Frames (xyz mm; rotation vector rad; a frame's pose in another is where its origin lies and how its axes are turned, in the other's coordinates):
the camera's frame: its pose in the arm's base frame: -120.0 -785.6 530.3 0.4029 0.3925 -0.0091
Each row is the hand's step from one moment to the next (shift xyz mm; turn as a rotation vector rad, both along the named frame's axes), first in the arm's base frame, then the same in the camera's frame.
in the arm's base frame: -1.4 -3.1 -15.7 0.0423 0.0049 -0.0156
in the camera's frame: 4.4 -8.9 -12.6 0.0453 0.0022 0.0006
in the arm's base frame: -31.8 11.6 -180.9 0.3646 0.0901 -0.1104
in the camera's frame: 39.0 -60.8 -169.3 0.3847 0.0722 0.0071
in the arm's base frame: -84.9 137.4 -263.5 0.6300 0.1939 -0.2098
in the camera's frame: 29.4 19.1 -307.1 0.6744 0.1527 -0.0186
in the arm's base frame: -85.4 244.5 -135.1 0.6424 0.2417 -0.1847
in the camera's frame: -11.8 166.5 -239.7 0.6798 0.2074 -0.0111
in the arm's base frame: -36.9 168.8 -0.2 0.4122 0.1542 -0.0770
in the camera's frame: -22.5 152.2 -78.6 0.4206 0.1480 0.0283
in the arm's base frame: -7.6 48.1 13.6 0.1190 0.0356 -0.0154
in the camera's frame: -8.8 48.8 -9.8 0.1183 0.0371 0.0174
